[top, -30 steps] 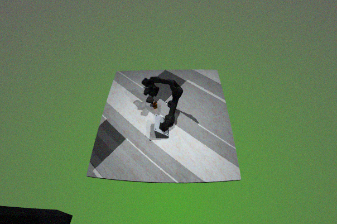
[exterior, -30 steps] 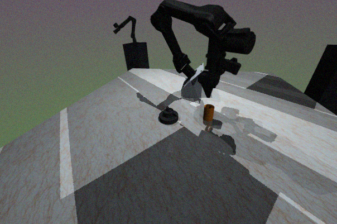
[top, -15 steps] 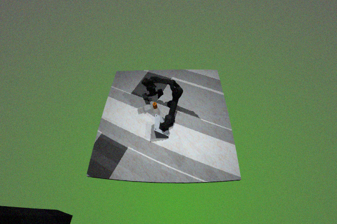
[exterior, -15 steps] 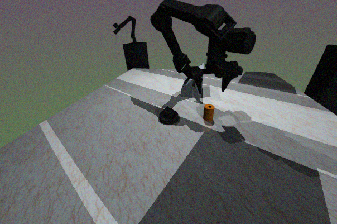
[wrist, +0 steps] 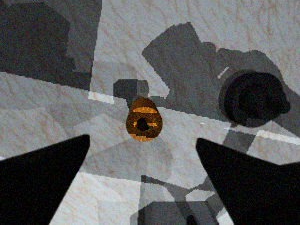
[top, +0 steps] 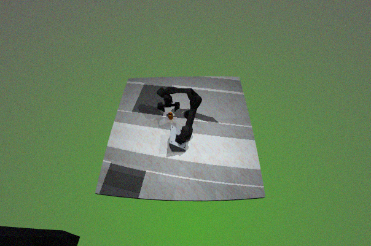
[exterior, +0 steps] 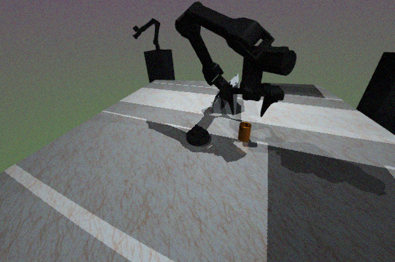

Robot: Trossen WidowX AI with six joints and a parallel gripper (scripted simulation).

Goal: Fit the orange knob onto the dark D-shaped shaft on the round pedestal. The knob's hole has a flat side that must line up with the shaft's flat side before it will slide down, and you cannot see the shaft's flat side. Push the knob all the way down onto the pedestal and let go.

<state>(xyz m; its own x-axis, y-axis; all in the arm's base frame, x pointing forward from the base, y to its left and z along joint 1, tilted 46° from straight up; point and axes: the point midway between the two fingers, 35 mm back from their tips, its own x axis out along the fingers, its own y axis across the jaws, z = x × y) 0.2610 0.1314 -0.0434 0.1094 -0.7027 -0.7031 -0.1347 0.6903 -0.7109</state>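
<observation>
My gripper tip is now 70 mm above the orange knob. Also, from my gripper tip: dark round pedestal (50 mm ahead, 160 mm to the right, 70 mm below).
</observation>
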